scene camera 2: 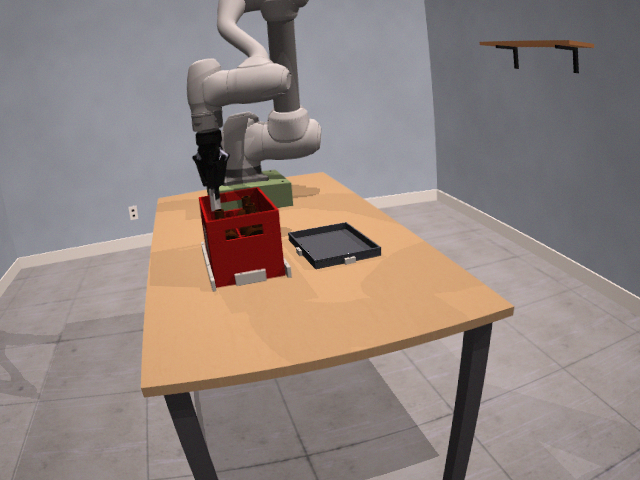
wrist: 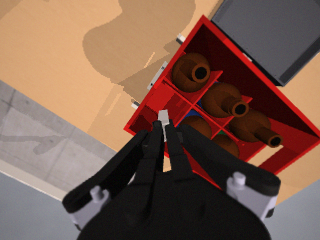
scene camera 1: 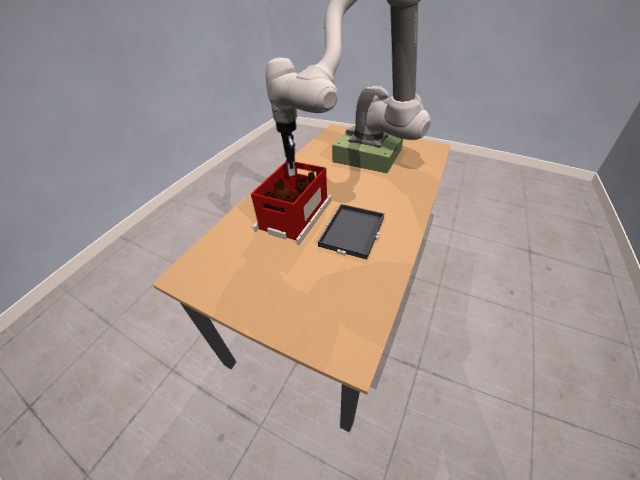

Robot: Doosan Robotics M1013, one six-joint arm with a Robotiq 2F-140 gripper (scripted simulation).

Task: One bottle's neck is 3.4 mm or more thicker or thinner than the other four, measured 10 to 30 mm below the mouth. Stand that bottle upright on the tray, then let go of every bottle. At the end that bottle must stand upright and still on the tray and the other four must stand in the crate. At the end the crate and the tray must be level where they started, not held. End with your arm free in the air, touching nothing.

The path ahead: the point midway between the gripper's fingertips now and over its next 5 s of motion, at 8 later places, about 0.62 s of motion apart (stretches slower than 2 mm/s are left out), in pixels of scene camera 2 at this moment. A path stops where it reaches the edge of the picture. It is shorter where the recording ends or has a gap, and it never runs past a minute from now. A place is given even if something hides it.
My gripper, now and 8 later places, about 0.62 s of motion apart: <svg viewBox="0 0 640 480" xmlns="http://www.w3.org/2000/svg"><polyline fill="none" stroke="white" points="216,209 216,204 214,186 214,181 239,176 242,175 242,177 243,185 243,189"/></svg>
